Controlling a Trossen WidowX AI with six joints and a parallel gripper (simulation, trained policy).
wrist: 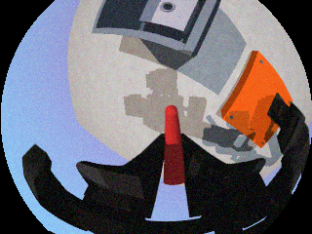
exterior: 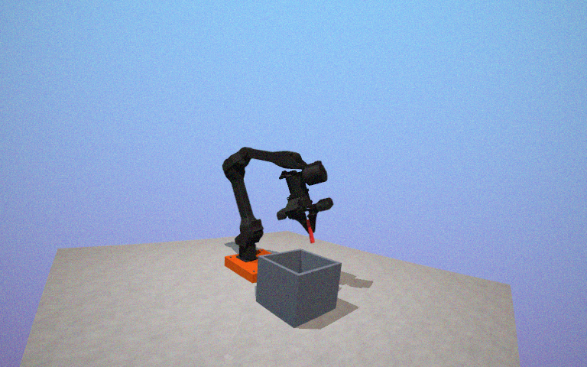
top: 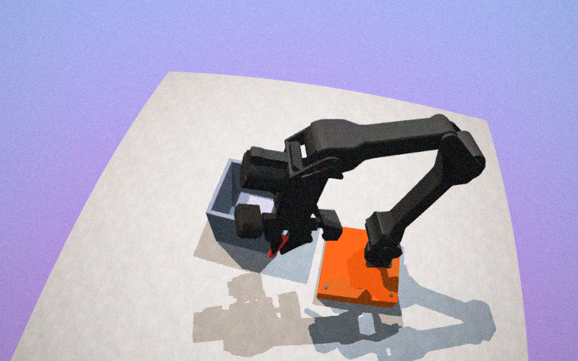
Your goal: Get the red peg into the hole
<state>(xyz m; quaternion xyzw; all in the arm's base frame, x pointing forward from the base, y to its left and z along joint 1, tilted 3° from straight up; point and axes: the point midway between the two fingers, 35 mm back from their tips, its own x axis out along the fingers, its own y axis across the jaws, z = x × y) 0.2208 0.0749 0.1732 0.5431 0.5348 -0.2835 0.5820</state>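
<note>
Now: gripper tip 8 cm short of the pale plate, 16 cm to the left of it and 13 cm above it. The rest, counted from my gripper tip: red peg: 1 cm to the right, 1 cm above.
</note>
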